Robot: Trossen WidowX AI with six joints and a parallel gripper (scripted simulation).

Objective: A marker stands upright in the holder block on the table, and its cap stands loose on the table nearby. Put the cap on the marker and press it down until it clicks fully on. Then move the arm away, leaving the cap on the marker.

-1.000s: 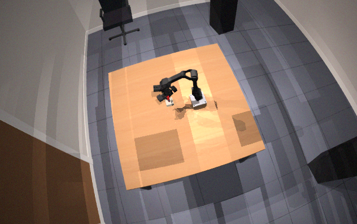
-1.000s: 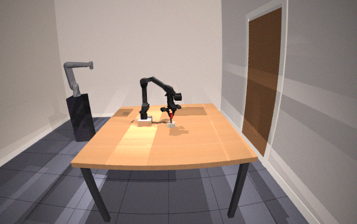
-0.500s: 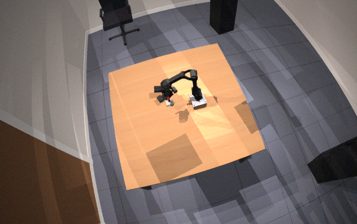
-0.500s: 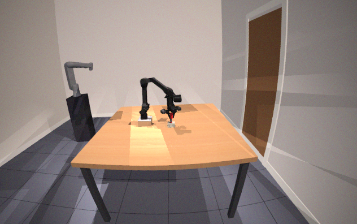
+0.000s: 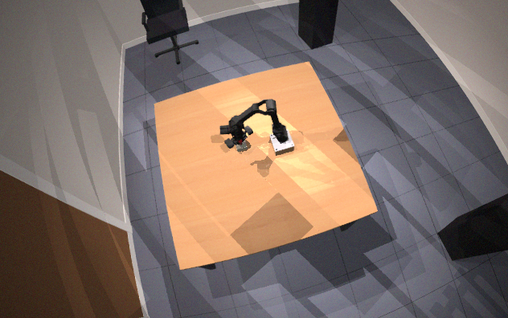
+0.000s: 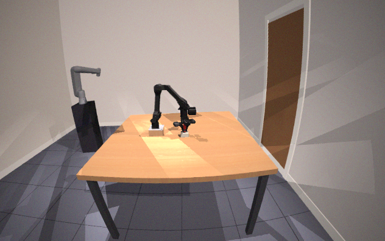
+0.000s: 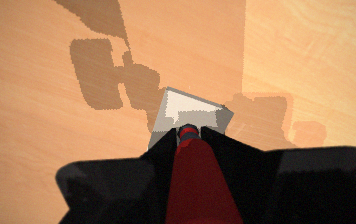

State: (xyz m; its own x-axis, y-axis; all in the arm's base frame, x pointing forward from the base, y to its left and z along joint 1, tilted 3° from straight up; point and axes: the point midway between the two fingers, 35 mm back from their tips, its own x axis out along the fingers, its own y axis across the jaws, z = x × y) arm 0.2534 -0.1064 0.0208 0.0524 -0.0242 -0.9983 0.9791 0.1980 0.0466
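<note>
My gripper tip is 20 mm above the holder block. The rest, counted from my gripper tip: red cap: 50 mm above.
</note>
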